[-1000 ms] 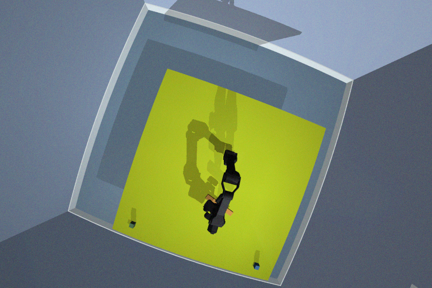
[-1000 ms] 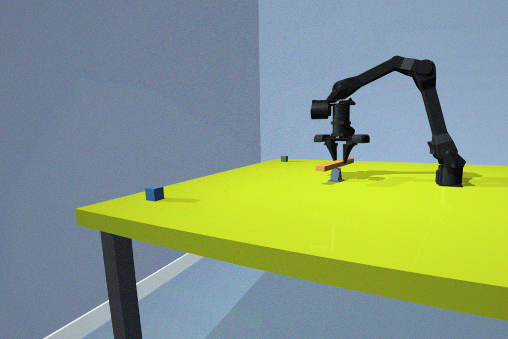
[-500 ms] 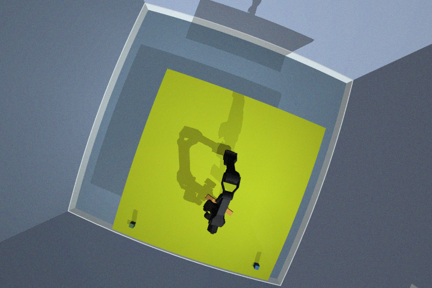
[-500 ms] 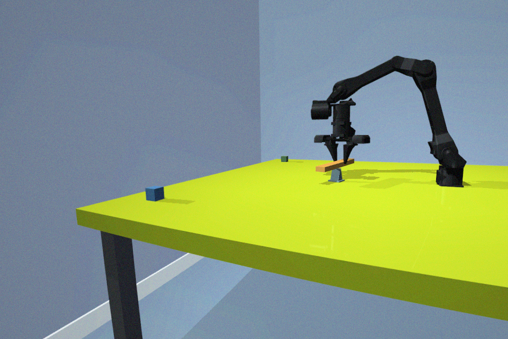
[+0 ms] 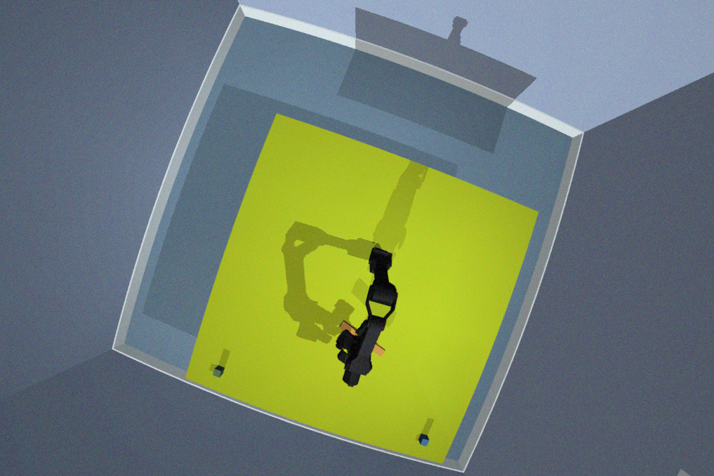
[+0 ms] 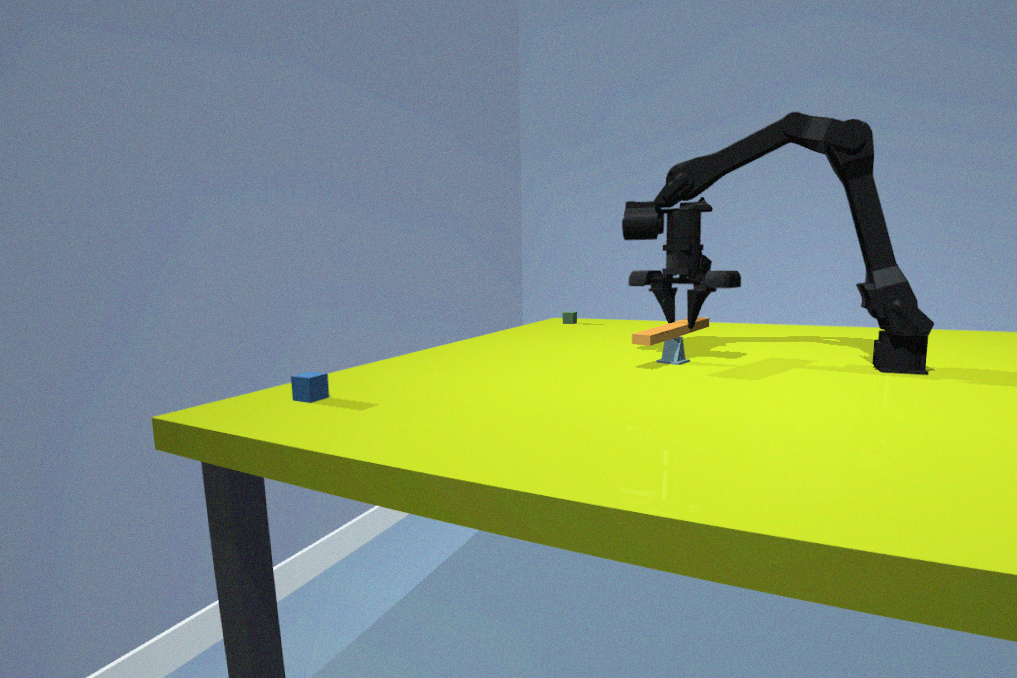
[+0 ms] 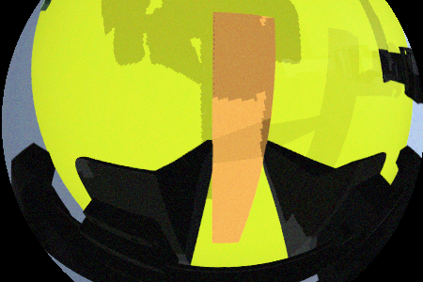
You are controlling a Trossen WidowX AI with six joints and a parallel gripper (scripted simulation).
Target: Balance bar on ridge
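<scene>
The orange bar lies 3 cm to the left of my gripper tip and 1 cm ahead of it. From my gripper tip the other things lie so: green cube: 52 cm to the right, 40 cm ahead, 4 cm below; then blue cube: 48 cm to the left, 40 cm ahead, 4 cm below.
</scene>
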